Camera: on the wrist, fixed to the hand. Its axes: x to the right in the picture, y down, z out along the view.
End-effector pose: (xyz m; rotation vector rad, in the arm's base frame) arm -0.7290 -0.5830 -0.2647 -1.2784 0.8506 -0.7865
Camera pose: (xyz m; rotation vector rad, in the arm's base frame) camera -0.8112 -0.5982 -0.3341 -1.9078 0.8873 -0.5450
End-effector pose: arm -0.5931 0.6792 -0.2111 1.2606 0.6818 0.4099
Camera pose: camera -0.6592 0.7465 -0.1573 0.6821 0.4579 0.3438
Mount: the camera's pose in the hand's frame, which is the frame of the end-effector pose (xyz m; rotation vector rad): -0.0194 0.0645 -0.0852 -0.5802 -0.1694 -0.1439
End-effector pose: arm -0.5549 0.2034 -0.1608 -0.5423 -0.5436 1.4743
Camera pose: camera -0.5502 0.1849 -0.2677 -0.8120 -1.1369 1.2226
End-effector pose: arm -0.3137 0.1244 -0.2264 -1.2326 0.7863 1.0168
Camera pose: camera -0.3768 0.0388 -0.2486 -1.6386 0.2644 1.2567
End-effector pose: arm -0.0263 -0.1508 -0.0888 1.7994 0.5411 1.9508
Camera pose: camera -0.1131 -0.2148 -0.0762 1.4828 0.0321 1.6182
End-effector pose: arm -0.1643 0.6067 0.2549 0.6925 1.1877 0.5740
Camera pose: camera -0.2542 0.6510 0.2967 0.1550 0.8437 0.6830
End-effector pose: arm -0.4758 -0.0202 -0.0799 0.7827 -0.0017 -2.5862
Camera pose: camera -0.3901 -0.0603 -0.1332 0.3567 0.7401 -2.5653
